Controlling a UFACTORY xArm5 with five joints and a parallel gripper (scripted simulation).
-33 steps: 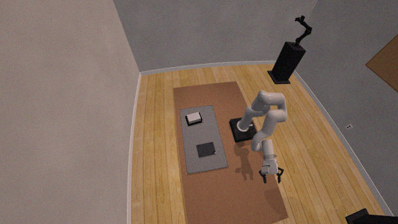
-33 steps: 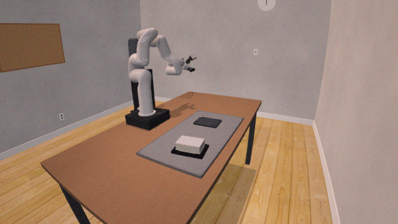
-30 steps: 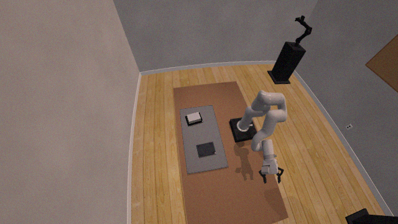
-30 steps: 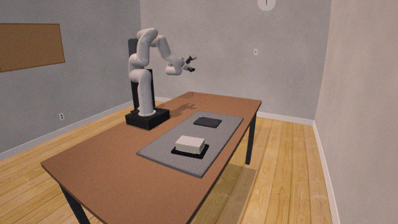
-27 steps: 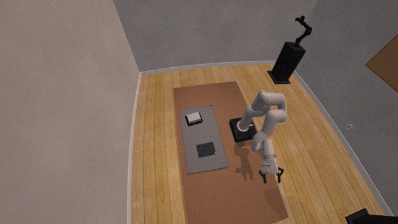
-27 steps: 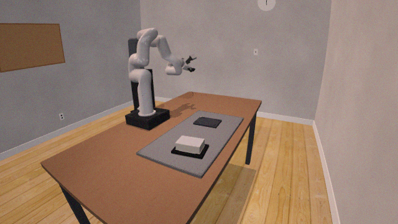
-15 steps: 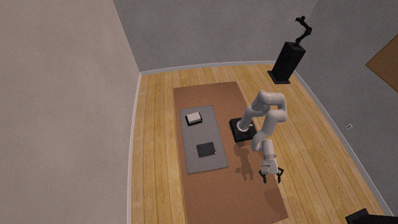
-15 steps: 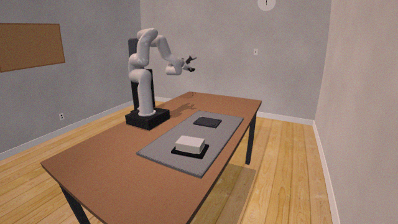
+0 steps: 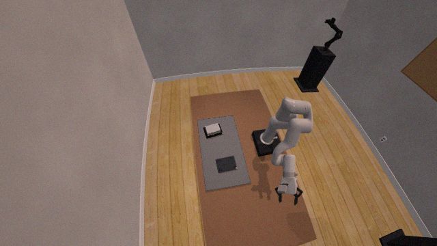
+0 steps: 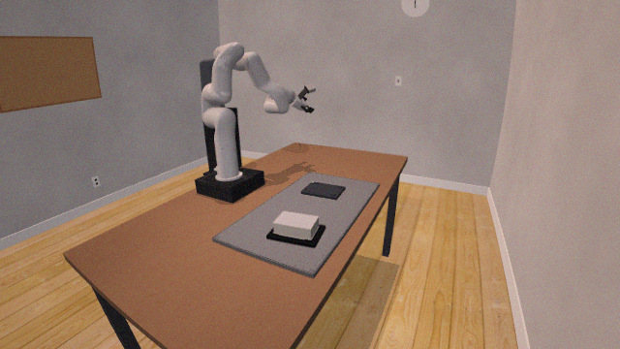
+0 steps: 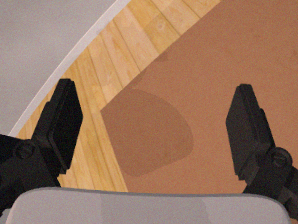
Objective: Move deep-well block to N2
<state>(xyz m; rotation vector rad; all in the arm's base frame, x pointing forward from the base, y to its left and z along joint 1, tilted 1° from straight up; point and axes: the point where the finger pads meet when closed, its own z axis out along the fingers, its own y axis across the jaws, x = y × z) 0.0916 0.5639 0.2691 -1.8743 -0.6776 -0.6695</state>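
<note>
The white deep-well block lies 39 cm ahead of my hand, 73 cm to the right of it and 29 cm below it.
</note>
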